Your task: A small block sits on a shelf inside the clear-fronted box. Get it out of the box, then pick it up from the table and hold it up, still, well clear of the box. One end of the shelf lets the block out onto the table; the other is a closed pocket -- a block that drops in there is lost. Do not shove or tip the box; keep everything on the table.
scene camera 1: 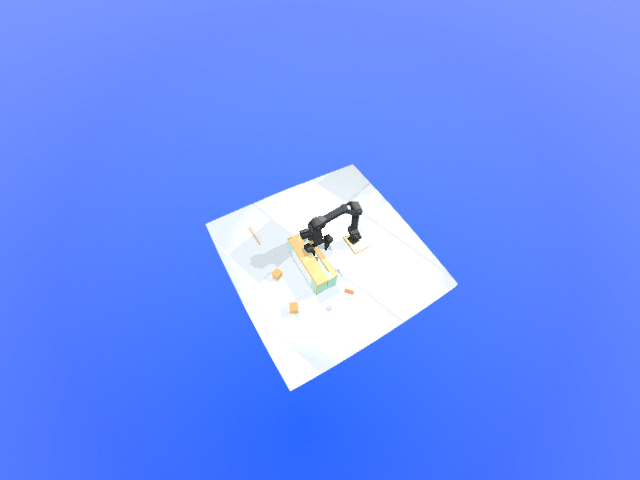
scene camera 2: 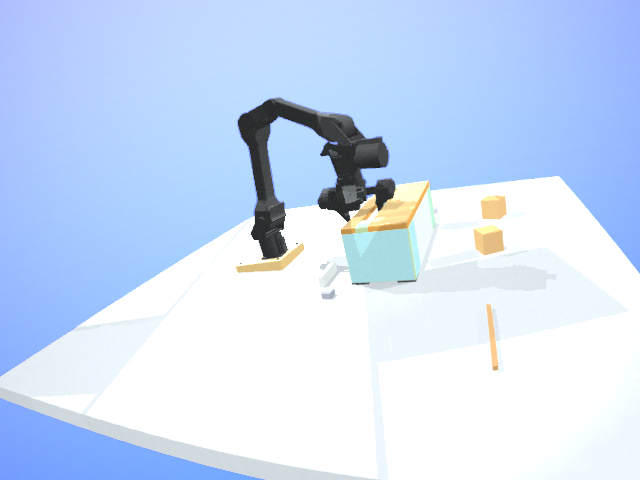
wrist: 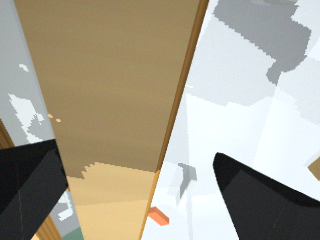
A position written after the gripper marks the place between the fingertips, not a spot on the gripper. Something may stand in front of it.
In view: the gripper (scene camera 2: 365, 221) and a box (scene camera 2: 390, 245).
The box is seen too in scene camera 1 (scene camera 1: 321, 276) and in the wrist view (wrist: 107, 88). The gripper shows as well in the wrist view (wrist: 154, 149).
